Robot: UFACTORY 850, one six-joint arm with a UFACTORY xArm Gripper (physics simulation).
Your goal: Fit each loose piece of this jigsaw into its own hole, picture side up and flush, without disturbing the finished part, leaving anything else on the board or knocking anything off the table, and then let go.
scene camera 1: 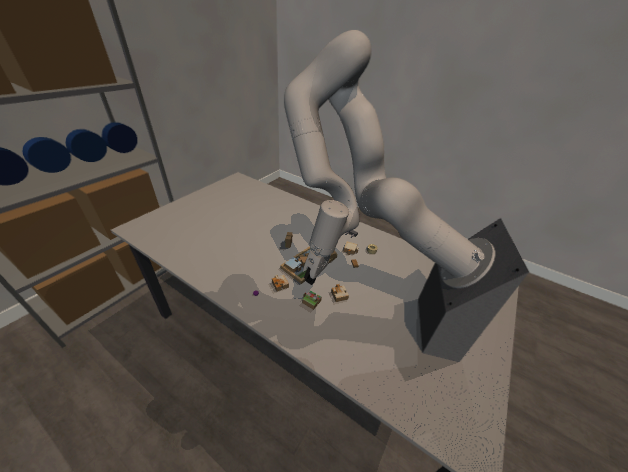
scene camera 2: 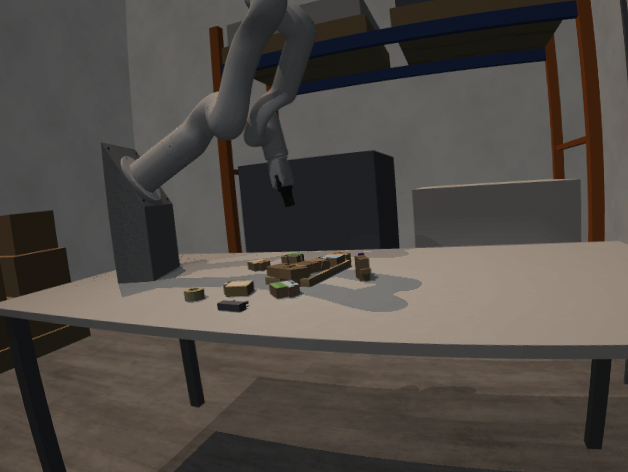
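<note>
My gripper [scene camera 1: 310,279] [scene camera 2: 288,204] is shut and empty, pointing down high above the table. The brown jigsaw board [scene camera 1: 292,274] [scene camera 2: 328,273] lies below it, with light-blue and brown picture parts; the arm hides part of it in scene camera 1. Loose pieces lie around the board: an orange piece [scene camera 1: 279,283], a green piece [scene camera 1: 311,299] [scene camera 2: 292,258], a cream-and-orange piece [scene camera 1: 339,292] [scene camera 2: 258,264] and a cream piece [scene camera 1: 350,247] [scene camera 2: 238,288]. A green-and-blue piece [scene camera 2: 284,289] lies beside the board in scene camera 2. The holes are too small to make out.
An upright brown block [scene camera 1: 288,239] [scene camera 2: 362,267], a round ring-like item [scene camera 1: 372,249] [scene camera 2: 193,294], a dark small object [scene camera 1: 351,233] [scene camera 2: 232,306], a small orange-brown block [scene camera 1: 354,263] and a purple ball [scene camera 1: 255,292] are on the table [scene camera 1: 203,218] [scene camera 2: 482,299].
</note>
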